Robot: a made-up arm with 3 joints.
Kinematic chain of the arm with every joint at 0, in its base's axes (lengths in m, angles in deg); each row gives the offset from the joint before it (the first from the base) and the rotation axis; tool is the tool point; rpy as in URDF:
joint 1: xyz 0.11 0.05 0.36 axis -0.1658 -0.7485 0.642
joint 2: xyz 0.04 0.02 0 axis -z
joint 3: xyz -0.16 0 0.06 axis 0.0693 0.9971 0.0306
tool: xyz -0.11 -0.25 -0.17 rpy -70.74 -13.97 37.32
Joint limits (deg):
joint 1: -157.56..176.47
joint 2: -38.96..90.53
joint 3: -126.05..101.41
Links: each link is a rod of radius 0.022 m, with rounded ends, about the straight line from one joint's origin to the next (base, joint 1, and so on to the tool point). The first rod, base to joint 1, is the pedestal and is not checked.
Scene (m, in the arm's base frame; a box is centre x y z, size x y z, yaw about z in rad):
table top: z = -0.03
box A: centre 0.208 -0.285 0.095 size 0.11 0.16 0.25 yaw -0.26
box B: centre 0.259 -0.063 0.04 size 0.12 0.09 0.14 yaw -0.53
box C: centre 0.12 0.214 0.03 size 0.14 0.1 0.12 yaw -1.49
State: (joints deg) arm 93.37 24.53 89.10
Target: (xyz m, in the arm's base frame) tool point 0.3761 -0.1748 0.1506
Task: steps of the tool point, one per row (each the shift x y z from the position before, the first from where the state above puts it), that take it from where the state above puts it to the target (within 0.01 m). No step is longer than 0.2 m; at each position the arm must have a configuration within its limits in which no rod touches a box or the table.
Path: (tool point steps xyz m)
1: 0.1125 -0.0278 0.1140
2: 0.0590 0.0240 0.1372
3: 0.0867 0.0229 -0.0446
4: 0.0861 0.0582 -0.0245
5: 0.0688 0.0875 -0.0055
6: 0.0391 0.1058 0.0082
7: -0.0121 -0.0491 -0.0891
8: -0.0375 -0.0414 -0.0870
9: -0.0605 -0.0297 -0.0793

